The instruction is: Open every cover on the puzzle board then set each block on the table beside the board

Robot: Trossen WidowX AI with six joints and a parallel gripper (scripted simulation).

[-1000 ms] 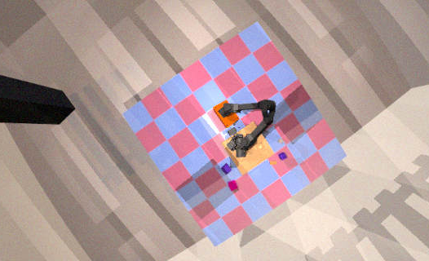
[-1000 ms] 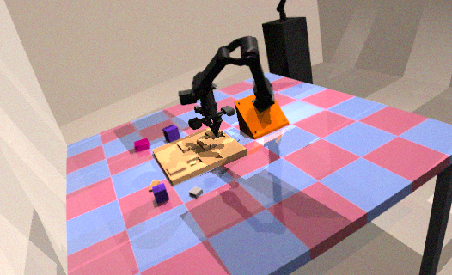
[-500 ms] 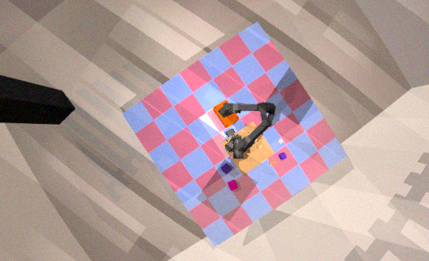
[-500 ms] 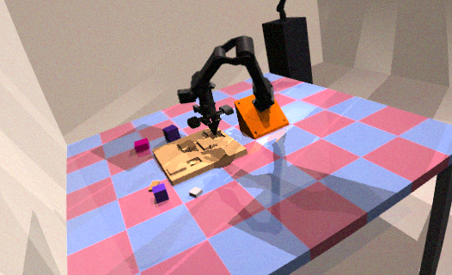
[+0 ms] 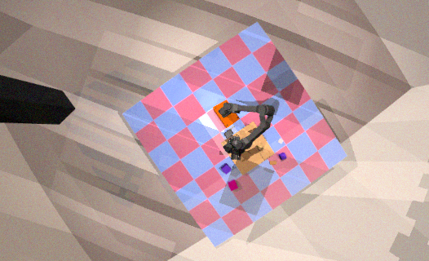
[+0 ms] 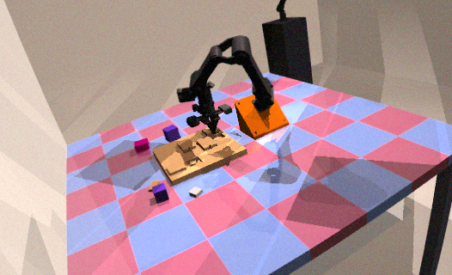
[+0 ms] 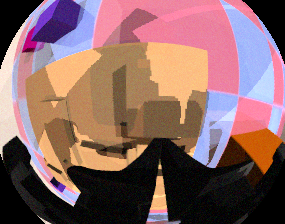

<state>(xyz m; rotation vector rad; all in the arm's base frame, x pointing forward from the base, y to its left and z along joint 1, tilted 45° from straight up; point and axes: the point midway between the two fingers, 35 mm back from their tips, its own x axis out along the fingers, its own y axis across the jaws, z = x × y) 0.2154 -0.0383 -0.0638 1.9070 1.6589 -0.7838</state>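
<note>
Now: gripper tip 110 mm short of the tan puzzle board and 40 mm to the right of it. From my gripper tip the other things lie so: magenta block 260 mm ahead, 220 mm to the right, 10 mm below; orange piece 330 mm ahead, 130 mm to the left, 20 mm below.
</note>
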